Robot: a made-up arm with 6 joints. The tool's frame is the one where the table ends. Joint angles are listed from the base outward.
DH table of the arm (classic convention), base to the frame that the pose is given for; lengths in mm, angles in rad. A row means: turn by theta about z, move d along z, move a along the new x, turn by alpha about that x. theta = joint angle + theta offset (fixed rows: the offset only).
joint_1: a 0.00  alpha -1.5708  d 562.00  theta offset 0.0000
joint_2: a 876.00  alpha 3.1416  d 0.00  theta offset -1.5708
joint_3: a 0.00  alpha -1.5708  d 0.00  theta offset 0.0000
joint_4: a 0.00  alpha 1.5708  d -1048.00  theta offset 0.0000
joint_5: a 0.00  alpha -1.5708  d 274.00  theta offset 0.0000
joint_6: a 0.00  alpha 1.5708  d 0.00  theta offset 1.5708
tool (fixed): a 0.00  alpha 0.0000  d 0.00  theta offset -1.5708
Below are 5 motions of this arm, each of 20 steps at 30 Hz.
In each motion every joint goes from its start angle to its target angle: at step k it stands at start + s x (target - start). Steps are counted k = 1, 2, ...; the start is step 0. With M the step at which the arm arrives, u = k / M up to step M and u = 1 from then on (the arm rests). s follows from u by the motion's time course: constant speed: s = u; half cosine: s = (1 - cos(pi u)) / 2; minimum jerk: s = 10 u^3 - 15 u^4 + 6 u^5.
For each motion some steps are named. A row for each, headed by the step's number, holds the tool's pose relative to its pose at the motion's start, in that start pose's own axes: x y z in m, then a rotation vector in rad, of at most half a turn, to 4 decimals.
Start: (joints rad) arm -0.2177 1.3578 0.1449 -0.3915 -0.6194 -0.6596
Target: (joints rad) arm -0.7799 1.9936 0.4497 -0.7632 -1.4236 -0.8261
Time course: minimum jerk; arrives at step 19
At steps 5, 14, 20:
5: 0.0718 -0.0793 0.0489 0.1254 0.1187 -0.0459
14: 0.5680 -0.6105 0.0778 0.8129 1.0148 -0.1646
20: 0.6445 -0.6791 0.0372 0.8900 1.1705 -0.1535

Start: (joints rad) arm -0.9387 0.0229 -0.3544 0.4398 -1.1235 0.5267
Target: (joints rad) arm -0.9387 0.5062 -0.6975 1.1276 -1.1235 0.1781
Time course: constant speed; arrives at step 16
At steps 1, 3, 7, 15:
1: 0.0395 0.0097 0.0224 -0.0175 0.0544 -0.0022
3: 0.1190 0.0341 0.0639 -0.0580 0.1591 -0.0093
7: 0.2783 0.1033 0.1325 -0.1599 0.3492 -0.0316
15: 0.5778 0.3184 0.1989 -0.4398 0.6345 -0.0917

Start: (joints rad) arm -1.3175 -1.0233 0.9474 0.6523 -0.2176 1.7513
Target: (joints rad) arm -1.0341 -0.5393 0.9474 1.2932 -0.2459 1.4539
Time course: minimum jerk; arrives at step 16
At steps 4, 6, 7, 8, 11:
4: 0.0464 0.0649 0.0415 -0.0124 -0.0221 0.0455
6: 0.1158 0.1703 0.1216 -0.0337 -0.0634 0.1155
7: 0.1546 0.2350 0.1796 -0.0477 -0.0924 0.1562
8: 0.1913 0.3016 0.2473 -0.0628 -0.1256 0.1962
11: 0.2651 0.4688 0.4640 -0.1057 -0.2281 0.2870

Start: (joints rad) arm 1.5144 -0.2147 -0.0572 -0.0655 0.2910 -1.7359
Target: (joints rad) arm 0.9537 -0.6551 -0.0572 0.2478 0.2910 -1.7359
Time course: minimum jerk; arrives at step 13
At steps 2, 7, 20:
2: -0.0099 0.0219 0.0090 -0.0154 -0.0087 0.0151
7: -0.2691 0.4083 0.0747 -0.3460 -0.1827 0.2766
20: -0.5213 0.6365 -0.0264 -0.6509 -0.3292 0.4429

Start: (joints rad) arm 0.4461 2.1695 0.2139 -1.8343 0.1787 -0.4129
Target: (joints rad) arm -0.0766 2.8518 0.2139 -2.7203 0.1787 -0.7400
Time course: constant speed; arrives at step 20
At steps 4, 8, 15, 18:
4: 0.0629 -0.1515 0.0381 0.3062 -0.0857 -0.1700
8: 0.0982 -0.3107 0.0511 0.6023 -0.1971 -0.3327
15: 0.0966 -0.5901 0.0191 1.0810 -0.4614 -0.5965
18: 0.0724 -0.7055 -0.0131 1.2644 -0.6046 -0.6990

